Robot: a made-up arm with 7 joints. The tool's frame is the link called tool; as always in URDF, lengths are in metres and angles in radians.
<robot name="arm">
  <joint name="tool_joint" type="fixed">
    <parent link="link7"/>
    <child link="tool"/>
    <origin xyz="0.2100 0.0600 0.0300" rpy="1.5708 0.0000 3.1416"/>
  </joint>
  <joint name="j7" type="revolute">
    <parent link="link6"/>
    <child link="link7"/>
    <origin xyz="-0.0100 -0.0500 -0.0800" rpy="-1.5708 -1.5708 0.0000"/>
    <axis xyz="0 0 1"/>
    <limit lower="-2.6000" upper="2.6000"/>
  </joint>
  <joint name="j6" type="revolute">
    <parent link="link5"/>
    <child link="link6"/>
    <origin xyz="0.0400 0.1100 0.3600" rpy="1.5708 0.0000 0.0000"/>
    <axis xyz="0 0 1"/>
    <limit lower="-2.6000" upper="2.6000"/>
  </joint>
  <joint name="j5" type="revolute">
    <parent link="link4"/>
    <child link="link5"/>
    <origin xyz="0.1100 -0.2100 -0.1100" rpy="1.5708 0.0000 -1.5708"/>
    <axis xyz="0 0 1"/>
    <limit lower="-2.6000" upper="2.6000"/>
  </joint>
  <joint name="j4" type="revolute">
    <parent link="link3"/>
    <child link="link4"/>
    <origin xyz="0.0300 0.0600 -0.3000" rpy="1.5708 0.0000 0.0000"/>
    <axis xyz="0 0 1"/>
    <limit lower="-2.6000" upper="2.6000"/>
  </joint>
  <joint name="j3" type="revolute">
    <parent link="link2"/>
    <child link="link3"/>
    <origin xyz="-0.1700 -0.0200 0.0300" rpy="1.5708 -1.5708 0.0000"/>
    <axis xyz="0 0 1"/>
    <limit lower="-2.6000" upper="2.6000"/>
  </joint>
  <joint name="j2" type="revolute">
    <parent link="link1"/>
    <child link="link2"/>
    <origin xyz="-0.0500 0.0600 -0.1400" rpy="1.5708 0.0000 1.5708"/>
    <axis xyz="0 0 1"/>
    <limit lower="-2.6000" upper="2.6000"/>
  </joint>
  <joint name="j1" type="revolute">
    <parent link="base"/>
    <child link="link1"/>
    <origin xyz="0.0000 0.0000 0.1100" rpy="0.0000 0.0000 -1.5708"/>
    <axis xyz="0 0 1"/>
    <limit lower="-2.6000" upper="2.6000"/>
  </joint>
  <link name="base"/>
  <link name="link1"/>
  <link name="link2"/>
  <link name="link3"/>
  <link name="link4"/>
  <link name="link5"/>
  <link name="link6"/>
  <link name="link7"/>
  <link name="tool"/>
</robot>
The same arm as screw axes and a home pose.
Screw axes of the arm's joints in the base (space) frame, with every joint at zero. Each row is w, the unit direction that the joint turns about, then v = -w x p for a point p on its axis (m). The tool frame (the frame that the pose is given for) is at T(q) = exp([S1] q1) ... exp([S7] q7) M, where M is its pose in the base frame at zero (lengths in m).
S1 = (0, 0, 1, 0, 0, 0)
S2 = (0, -1, 0, -0.03, 0, -0.06)
S3 = (0, 0, -1, -0.02, -0.11, 0)
S4 = (1, 0, 0, 0, 0.25, 0.01)
S5 = (0, 1, 0, -0.46, 0, -0.28)
S6 = (-1, 0, 0, 0, -0.5, 0.24)
S7 = (0, 1, 0, -0.49, 0, -0.09)
M: xyz -0.3 0.22 0.55 (m) rpy 0 0 0 (deg, as in URDF)
Joint limits (deg, base to tool): -148.97..148.97 -148.97..148.97 -148.97..148.97 -148.97..148.97 -148.97..148.97 -148.97..148.97 -148.97..148.97

